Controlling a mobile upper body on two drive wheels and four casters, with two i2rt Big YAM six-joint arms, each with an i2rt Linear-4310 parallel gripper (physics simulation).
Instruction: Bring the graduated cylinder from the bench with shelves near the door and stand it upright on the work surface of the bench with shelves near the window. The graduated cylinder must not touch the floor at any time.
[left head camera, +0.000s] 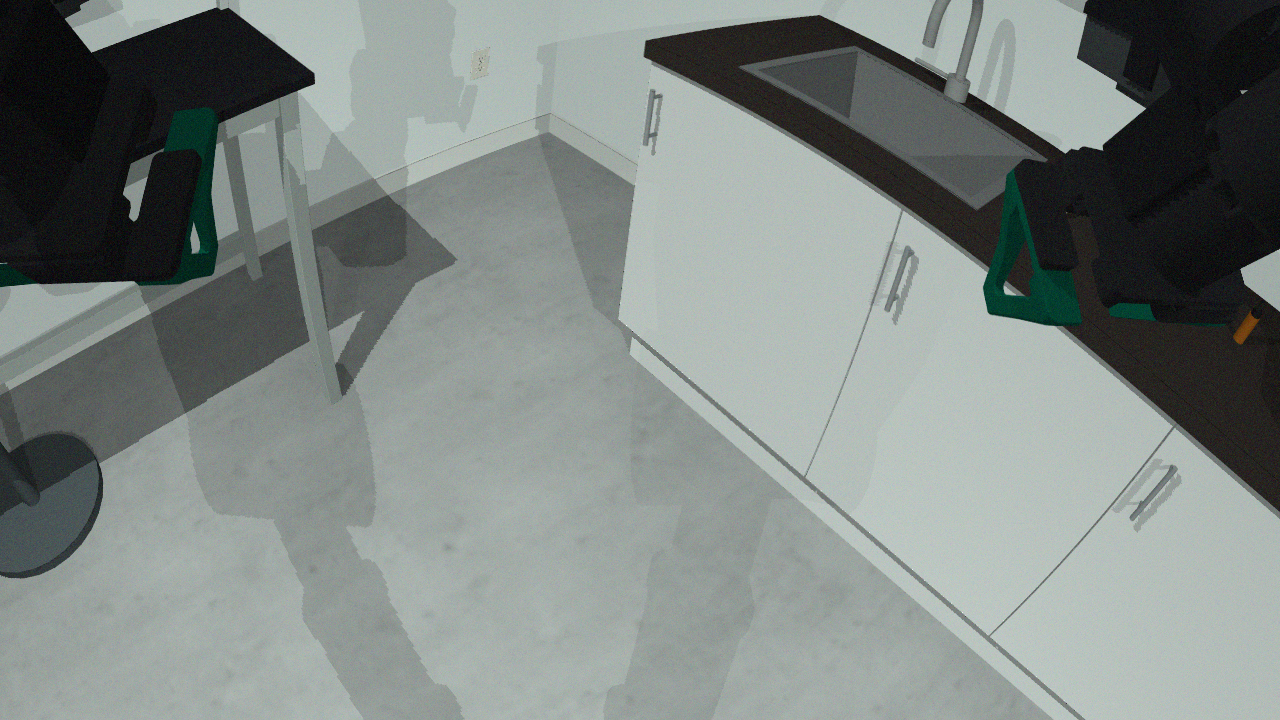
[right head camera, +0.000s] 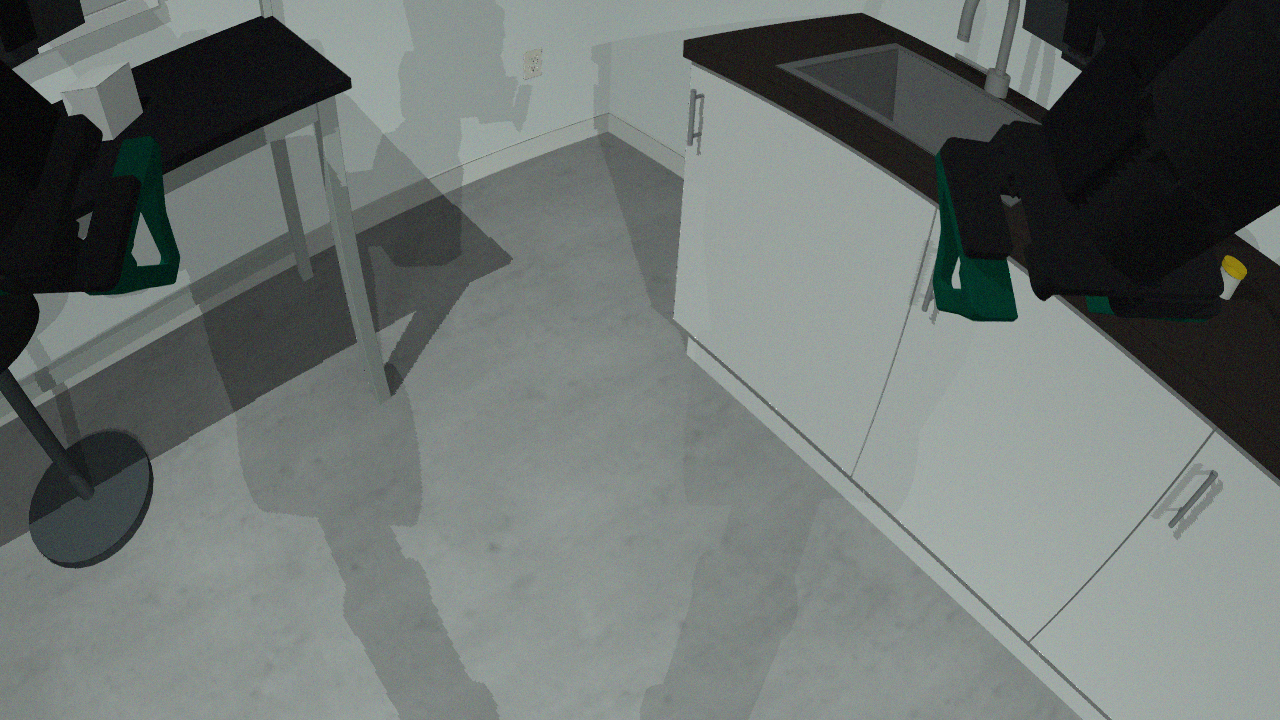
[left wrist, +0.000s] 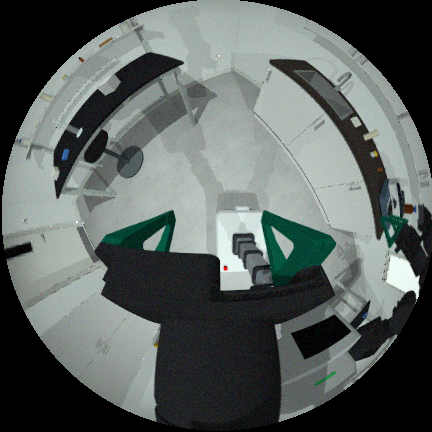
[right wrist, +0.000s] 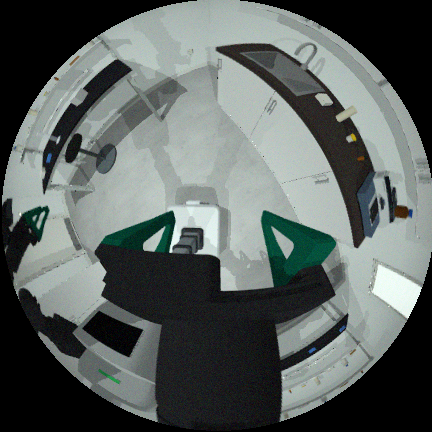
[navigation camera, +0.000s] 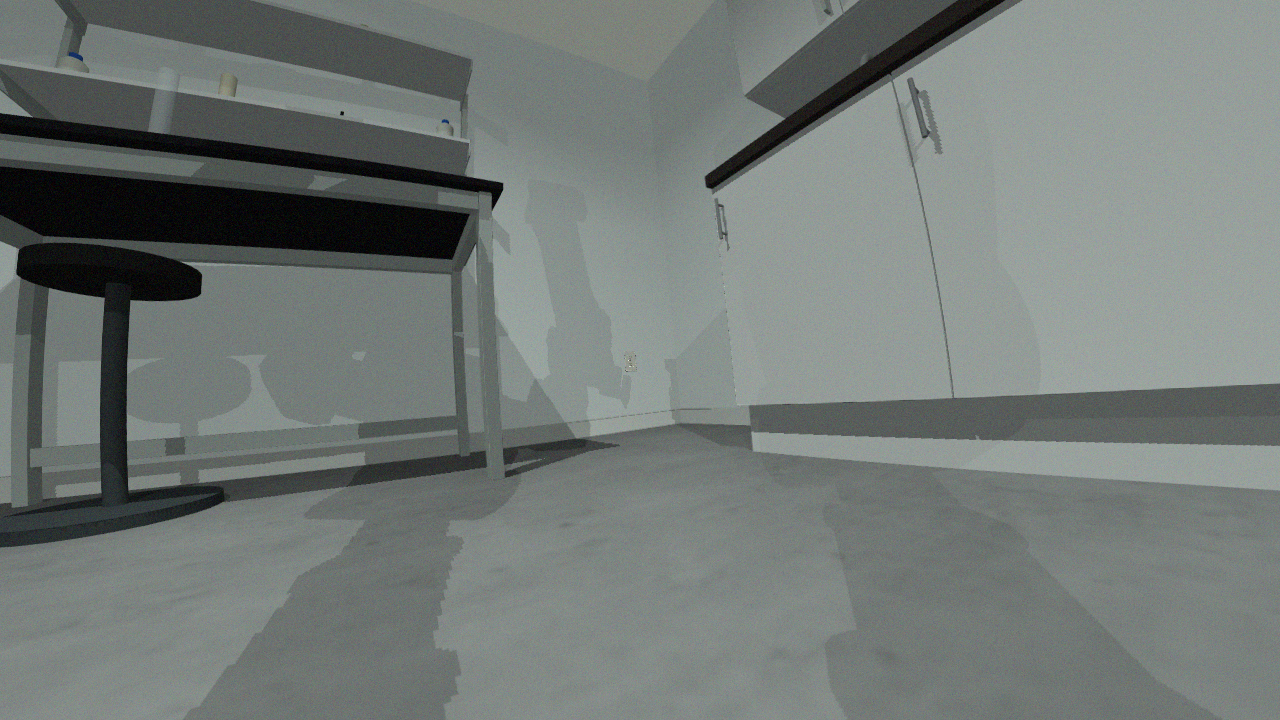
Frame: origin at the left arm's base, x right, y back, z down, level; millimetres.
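Seen in the pictures: left gripper, between the fingertips: (left head camera: 132, 264) (right head camera: 109, 274) (left wrist: 217, 214) (right wrist: 44, 207); right gripper, between the fingertips: (left head camera: 1053, 302) (right head camera: 1018, 297) (left wrist: 385, 216) (right wrist: 217, 214).
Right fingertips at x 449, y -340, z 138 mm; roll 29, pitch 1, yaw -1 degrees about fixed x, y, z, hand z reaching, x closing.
Observation:
Offsets run from my right fingertips to a thing's middle. "spot": to the spot under its first point. Level surfaces: height alone.
A bench with shelves (left head camera: 259, 71) (right head camera: 286, 67) (left wrist: 157, 60) (right wrist: 117, 67) (navigation camera: 358, 167) stands at the left, apparently the one near the door. A tall translucent cylinder @(dx -1558, dy -664, dz +198 mm) (navigation camera: 163, 98), apparently the graduated cylinder, stands upright on its top; it seems to show as a pale thin shape @(spot: dx -1542, dy -649, dz +211 mm) (left wrist: 67, 127) in the left wrist view. Another shelved bench @(dz +358 mm) (right wrist: 327, 340), on the window side, shows at the lower right in the right wrist view. My left gripper (left head camera: 93, 237) (right head camera: 76, 255) (left wrist: 217, 214) and right gripper (left head camera: 1087, 300) (right head camera: 1042, 300) (right wrist: 218, 212) are open and empty, away from the cylinder.
A stool (left head camera: 53, 528) (right head camera: 98, 528) (navigation camera: 111, 268) stands before the left bench. A white box @(dx -1296, dy -1032, dz +293 mm) (right head camera: 111, 98) (left wrist: 109, 85) lies on that bench. A dark sink counter @(dz +362 mm) (left head camera: 707, 49) (right head camera: 760, 44) over white cabinets runs along the right, bearing a blue instrument @(dx +1106, dy -72, dz +157 mm) (right wrist: 367, 205) and small containers.

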